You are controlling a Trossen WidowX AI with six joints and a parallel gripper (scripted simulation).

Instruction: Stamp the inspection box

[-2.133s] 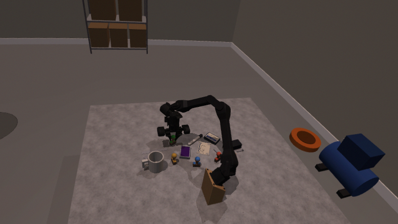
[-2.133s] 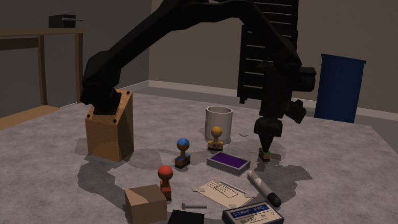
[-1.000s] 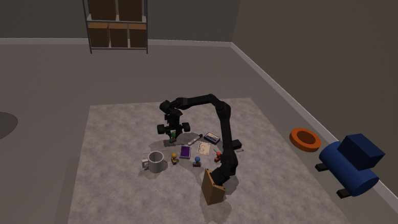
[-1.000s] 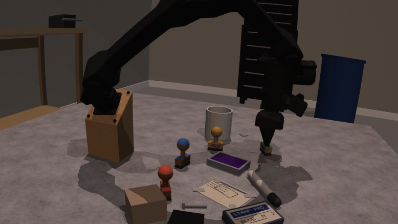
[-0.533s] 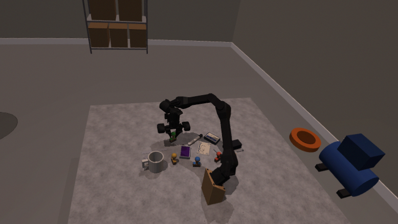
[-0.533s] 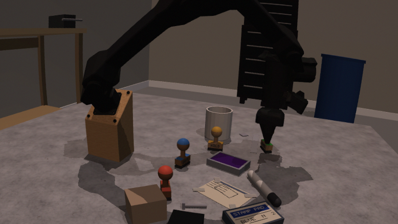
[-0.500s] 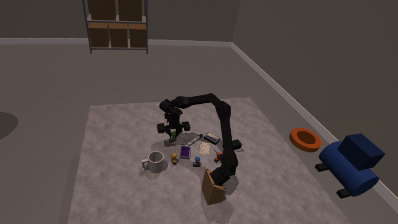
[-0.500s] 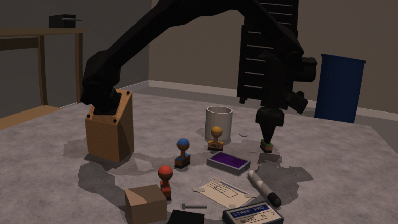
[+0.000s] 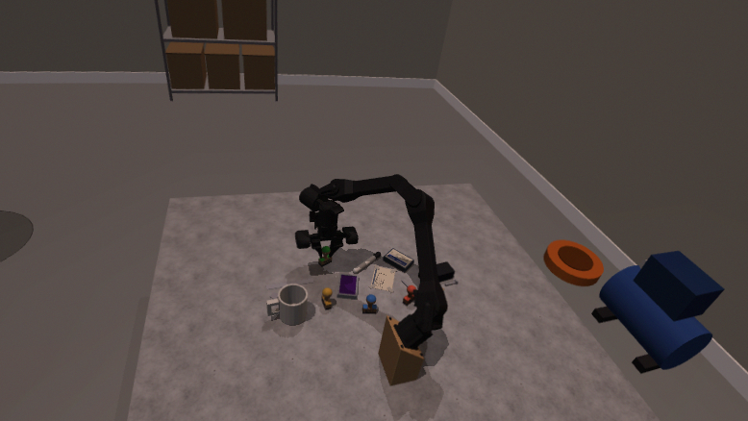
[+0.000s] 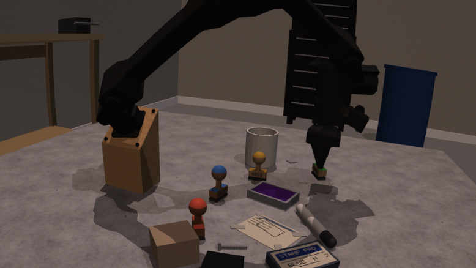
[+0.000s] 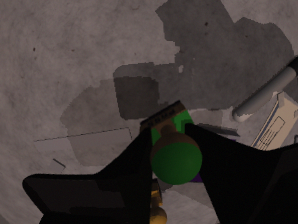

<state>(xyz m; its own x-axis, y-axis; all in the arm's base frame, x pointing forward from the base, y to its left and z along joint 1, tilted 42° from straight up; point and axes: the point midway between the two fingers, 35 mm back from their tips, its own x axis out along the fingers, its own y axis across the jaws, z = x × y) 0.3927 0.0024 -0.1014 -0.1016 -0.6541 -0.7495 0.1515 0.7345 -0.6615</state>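
My gripper tip is now 9 cm past the ink pad, 6 cm above it and 5 cm to the left of it. Round my gripper tip: green-knobbed pass stamp right at my gripper tip; then marker 16 cm to the right, 5 cm below; then beige inspection card 17 cm to the right, 9 cm behind, 6 cm below.
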